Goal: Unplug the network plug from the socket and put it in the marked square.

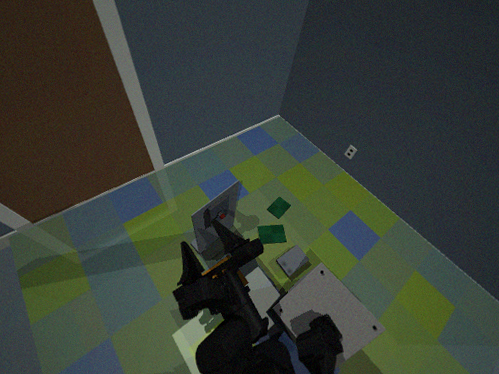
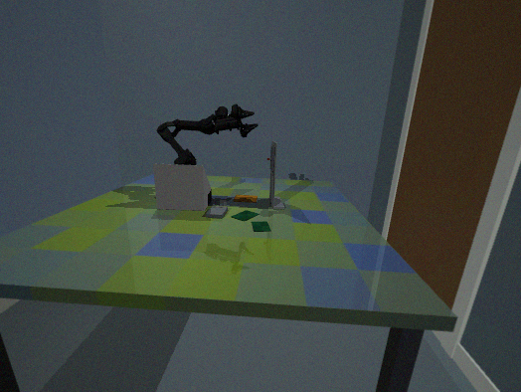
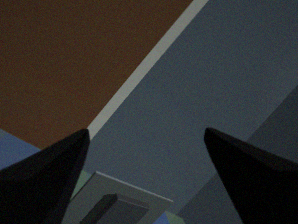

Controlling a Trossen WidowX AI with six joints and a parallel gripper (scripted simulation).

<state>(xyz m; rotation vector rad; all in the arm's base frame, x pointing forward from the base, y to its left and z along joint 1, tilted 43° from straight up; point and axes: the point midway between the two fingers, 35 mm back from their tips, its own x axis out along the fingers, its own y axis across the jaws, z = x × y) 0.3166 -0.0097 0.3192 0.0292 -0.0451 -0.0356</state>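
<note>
Right now my gripper tip is 18 cm above the red plug, 10 cm to the left of it and 9 cm short of it. Round my gripper tip: grey upright panel (27 cm below, 11 cm ahead, 10 cm to the right); then orange patch (40 cm below, 5 cm to the right, 4 cm behind); then grey plate (40 cm below, 30 cm to the right, 11 cm behind).
</note>
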